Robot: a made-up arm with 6 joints.
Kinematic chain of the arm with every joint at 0, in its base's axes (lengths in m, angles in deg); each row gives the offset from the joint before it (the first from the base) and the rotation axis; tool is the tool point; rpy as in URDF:
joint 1: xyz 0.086 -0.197 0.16 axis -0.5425 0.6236 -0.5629
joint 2: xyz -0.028 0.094 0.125 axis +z
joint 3: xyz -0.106 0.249 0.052 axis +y
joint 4: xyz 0.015 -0.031 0 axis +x
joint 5: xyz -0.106 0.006 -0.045 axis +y
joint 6: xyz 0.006 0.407 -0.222 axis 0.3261 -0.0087 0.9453
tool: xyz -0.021 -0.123 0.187 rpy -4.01 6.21 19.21
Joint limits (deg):
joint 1: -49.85..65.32
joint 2: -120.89..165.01
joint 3: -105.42..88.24
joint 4: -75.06..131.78
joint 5: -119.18..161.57
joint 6: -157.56..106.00
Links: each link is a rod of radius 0.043 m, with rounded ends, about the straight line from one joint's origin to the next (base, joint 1, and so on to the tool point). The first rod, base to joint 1, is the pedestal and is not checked.
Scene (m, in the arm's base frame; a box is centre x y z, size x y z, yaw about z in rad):
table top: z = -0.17
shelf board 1: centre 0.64 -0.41 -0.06 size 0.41 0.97 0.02 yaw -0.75
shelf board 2: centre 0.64 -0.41 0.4 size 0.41 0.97 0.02 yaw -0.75
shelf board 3: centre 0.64 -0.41 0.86 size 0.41 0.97 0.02 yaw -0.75
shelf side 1: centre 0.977 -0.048 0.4 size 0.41 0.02 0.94 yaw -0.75
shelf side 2: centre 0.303 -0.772 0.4 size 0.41 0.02 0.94 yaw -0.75
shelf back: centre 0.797 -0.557 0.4 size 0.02 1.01 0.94 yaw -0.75
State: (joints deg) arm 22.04 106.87 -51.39 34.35 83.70 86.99
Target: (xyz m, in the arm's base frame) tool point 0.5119 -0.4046 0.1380
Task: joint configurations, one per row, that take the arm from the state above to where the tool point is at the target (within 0.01 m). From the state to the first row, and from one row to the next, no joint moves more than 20 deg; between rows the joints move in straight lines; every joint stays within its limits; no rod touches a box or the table.
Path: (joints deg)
1: 32.86 104.76 -64.90 51.85 91.61 90.78
2: 43.68 102.65 -78.41 69.35 99.51 94.57
3: 54.50 100.54 -91.91 86.86 107.42 98.36
4: 65.32 98.42 -105.42 104.36 115.32 102.15
5: 45.56 108.53 -104.43 109.84 121.60 91.83
6: 25.79 118.64 -103.44 115.33 127.88 81.52
7: 6.03 128.75 -102.44 120.81 134.15 71.20
8: -13.73 138.86 -101.45 126.30 140.43 60.89
9: -33.50 148.97 -100.46 131.78 146.70 50.57
10: -30.23 156.99 -92.99 114.28 136.01 68.94
11: -26.96 165.01 -85.51 96.79 125.32 87.30

